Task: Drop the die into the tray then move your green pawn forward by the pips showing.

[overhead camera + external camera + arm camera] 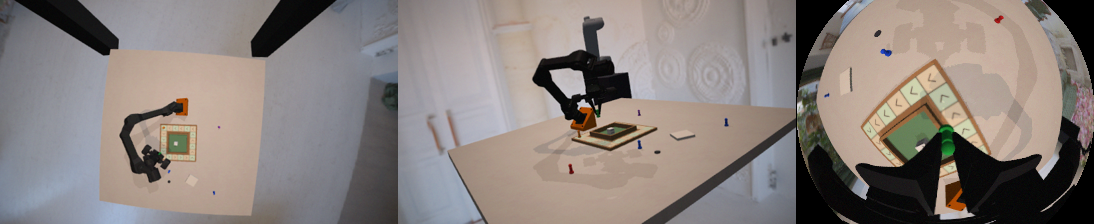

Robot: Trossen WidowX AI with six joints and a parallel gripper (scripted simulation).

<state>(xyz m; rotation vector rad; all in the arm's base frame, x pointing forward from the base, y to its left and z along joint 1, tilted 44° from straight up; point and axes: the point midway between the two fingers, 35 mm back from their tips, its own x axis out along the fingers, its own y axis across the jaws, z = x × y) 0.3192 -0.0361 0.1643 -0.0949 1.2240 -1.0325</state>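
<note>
My gripper tip is now 50 mm past the white die, 100 mm to the right of it and 110 mm above it. Round my gripper tip: green-floored tray (50 mm behind, 110 mm to the left, 130 mm below); orange pawn (170 mm behind, 100 mm below); green pawn (10 mm above).
</note>
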